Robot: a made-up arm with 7 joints.
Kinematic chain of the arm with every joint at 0, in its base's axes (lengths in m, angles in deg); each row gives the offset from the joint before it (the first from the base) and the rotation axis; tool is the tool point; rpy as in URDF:
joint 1: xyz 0 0 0.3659 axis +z
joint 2: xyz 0 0 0 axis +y
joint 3: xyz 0 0 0.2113 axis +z
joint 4: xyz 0.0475 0 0 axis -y
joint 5: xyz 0.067 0 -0.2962 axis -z
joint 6: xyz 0 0 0 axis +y
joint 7: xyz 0.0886 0 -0.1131 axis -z
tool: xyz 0 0 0 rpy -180 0 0
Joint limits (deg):
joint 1: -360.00..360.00
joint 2: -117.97..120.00
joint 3: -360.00..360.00
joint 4: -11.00..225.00
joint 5: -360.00..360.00
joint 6: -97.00..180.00
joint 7: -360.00..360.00
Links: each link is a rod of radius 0.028 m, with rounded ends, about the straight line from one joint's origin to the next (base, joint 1, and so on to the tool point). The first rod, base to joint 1, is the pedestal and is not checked.
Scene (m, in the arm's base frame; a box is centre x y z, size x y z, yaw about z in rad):
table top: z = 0
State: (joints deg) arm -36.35 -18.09 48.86 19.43 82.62 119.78 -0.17
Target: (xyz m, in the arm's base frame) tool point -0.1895 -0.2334 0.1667
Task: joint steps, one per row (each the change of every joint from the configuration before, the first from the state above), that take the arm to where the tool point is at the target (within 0.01 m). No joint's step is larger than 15 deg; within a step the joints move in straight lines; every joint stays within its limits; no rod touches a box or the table.
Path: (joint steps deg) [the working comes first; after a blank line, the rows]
Joints at the target: -109.10 22.24 -32.35 35.99 89.80 78.69 -0.17
Straight joint move there: clear.

1: -12.13 6.72 -13.53 2.76 1.20 -6.85 0.00
2: -12.12 6.72 -13.54 2.76 1.19 -6.85 0.00
3: -12.13 6.73 -13.53 2.76 1.20 -6.85 0.00
4: -12.12 6.72 -13.54 2.76 1.20 -6.85 0.00
5: -12.13 6.72 -13.53 2.76 1.19 -6.84 0.00
6: -12.12 6.72 -13.54 2.76 1.20 -6.85 0.00

